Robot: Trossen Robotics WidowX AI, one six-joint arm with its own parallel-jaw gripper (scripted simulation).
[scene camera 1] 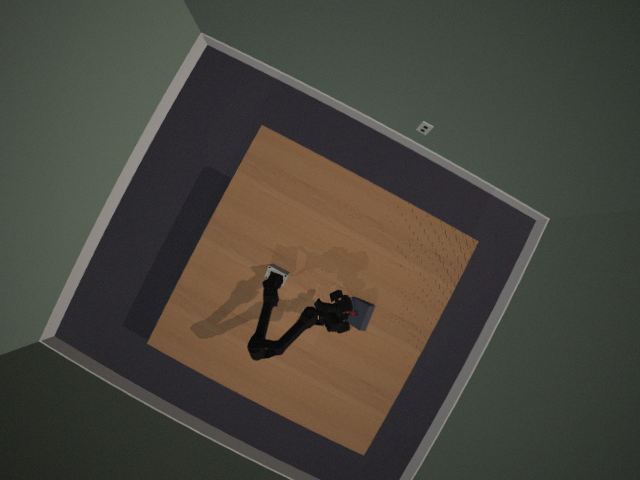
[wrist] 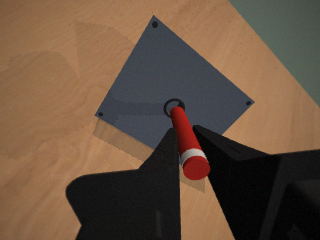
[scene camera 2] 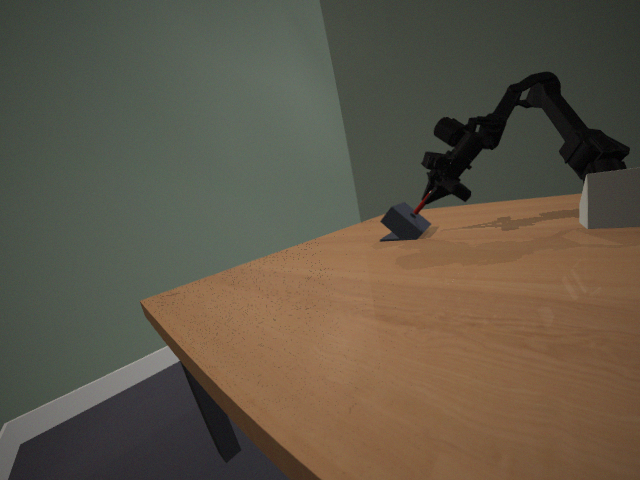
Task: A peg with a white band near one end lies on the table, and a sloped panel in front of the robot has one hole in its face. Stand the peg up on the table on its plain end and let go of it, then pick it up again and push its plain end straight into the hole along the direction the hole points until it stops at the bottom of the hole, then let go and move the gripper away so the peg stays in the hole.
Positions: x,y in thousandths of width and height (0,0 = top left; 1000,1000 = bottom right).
Scene:
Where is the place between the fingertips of my gripper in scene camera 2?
662,422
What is my gripper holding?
A red peg.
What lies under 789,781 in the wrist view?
My gripper.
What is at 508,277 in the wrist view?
A dark sloped panel.

